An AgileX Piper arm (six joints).
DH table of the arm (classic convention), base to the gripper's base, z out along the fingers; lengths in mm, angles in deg. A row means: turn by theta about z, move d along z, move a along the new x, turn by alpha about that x. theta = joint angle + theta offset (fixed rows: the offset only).
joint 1: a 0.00  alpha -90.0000  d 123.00  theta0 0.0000
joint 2: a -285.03  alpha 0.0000  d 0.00  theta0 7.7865
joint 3: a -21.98  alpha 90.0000  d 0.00  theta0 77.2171
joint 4: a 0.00  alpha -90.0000  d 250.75  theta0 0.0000
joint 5: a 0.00  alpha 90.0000  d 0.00  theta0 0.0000
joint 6: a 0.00  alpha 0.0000  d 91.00  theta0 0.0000
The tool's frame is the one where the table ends.
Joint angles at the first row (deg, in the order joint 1, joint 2, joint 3, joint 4, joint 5, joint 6):
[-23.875, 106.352, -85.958, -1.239, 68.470, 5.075]
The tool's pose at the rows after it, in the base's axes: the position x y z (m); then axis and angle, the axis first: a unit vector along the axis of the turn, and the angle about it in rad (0 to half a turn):
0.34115 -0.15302 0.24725 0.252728 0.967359 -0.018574 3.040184
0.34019 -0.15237 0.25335 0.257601 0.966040 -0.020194 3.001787
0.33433 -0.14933 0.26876 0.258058 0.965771 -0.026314 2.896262
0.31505 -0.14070 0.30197 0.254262 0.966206 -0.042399 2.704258
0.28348 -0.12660 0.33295 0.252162 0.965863 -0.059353 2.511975
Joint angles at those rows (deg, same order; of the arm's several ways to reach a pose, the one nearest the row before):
[-23.875, 106.375, -85.992, -1.251, 68.540, 5.804]
[-23.875, 105.234, -85.636, -1.121, 67.129, 6.348]
[-23.875, 101.543, -83.532, -0.876, 62.634, 6.350]
[-23.876, 93.305, -79.058, -0.875, 55.245, 5.947]
[-23.875, 83.098, -72.620, -0.876, 47.837, 5.762]

